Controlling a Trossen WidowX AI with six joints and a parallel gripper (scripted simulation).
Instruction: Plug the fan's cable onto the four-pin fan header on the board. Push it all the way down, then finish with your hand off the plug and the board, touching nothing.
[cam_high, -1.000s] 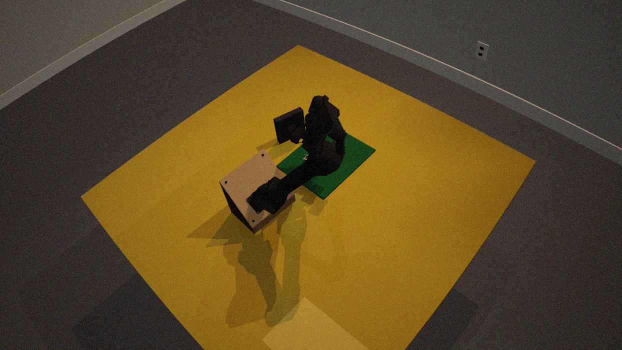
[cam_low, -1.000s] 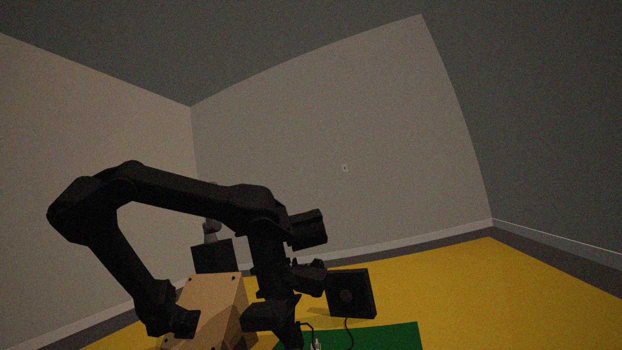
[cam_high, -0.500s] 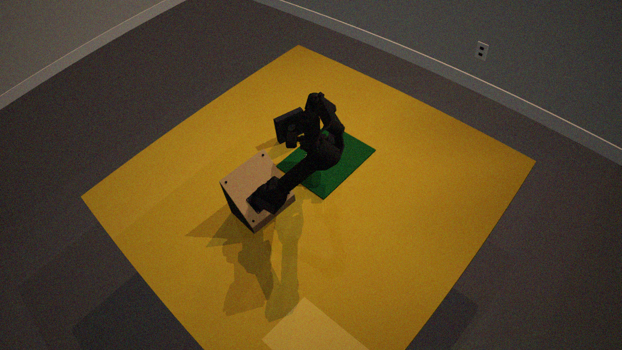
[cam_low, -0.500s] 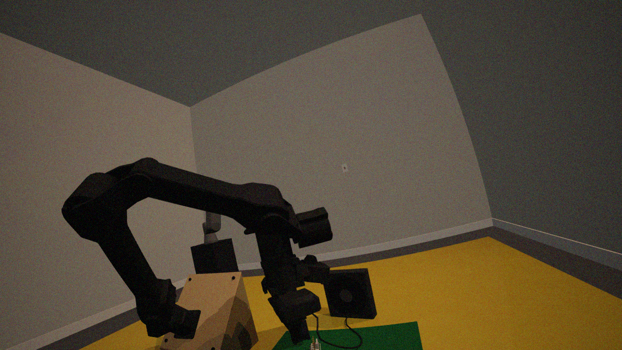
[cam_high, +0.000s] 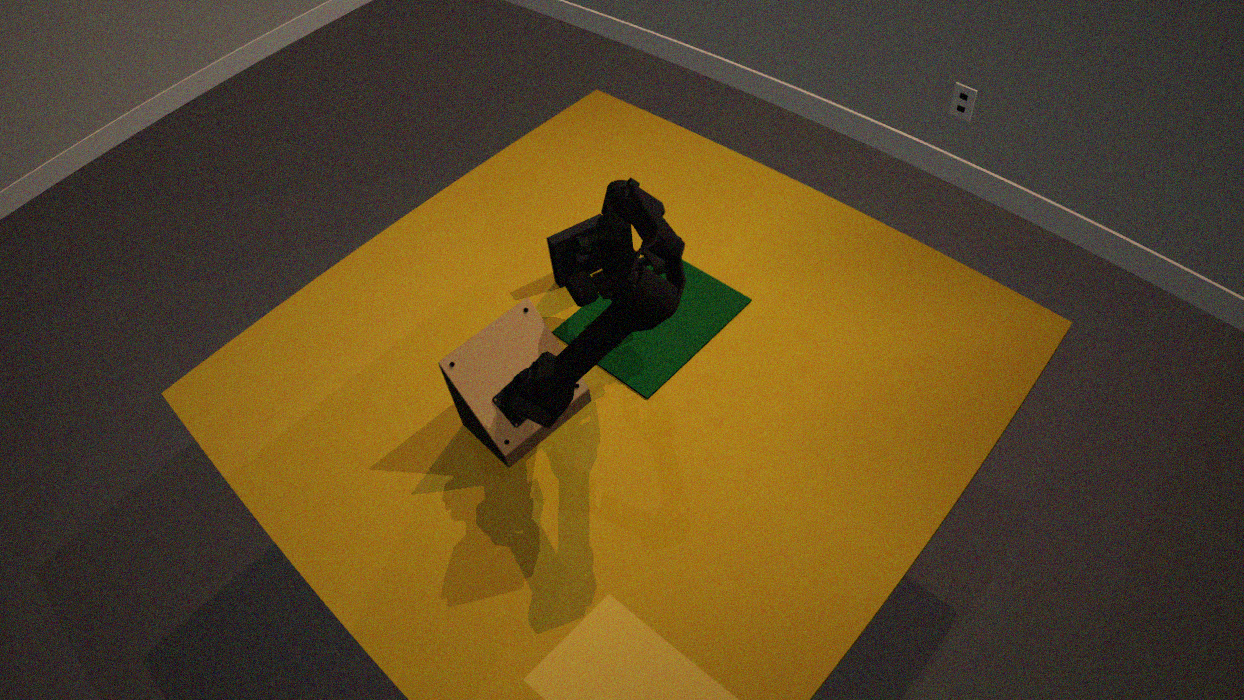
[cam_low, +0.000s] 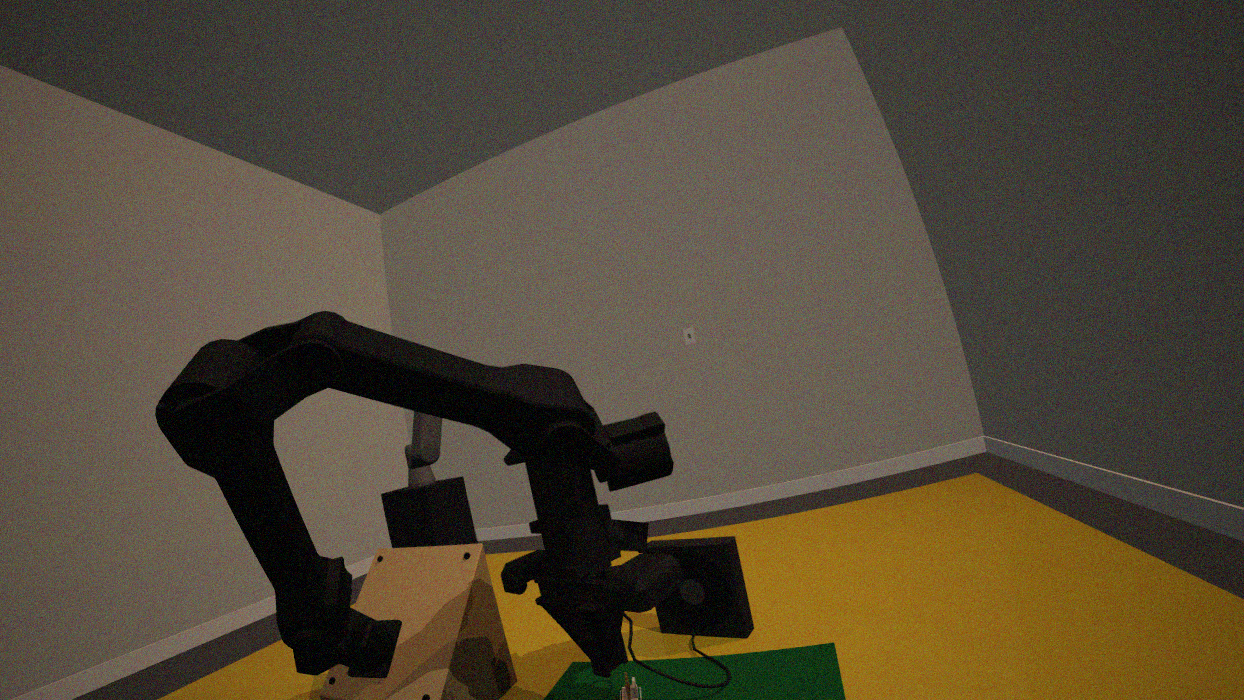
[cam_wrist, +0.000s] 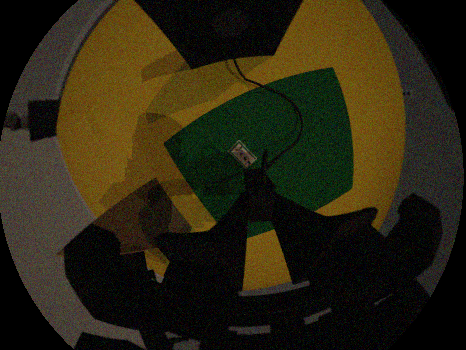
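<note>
My gripper tip is now 6 cm short of the green board, 2 cm to the left of it and 8 cm above it. From my gripper tip the other things lie so: dark plug 1 cm to the left, 1 cm above; black fan 6 cm ahead, 16 cm to the left, 1 cm below.
</note>
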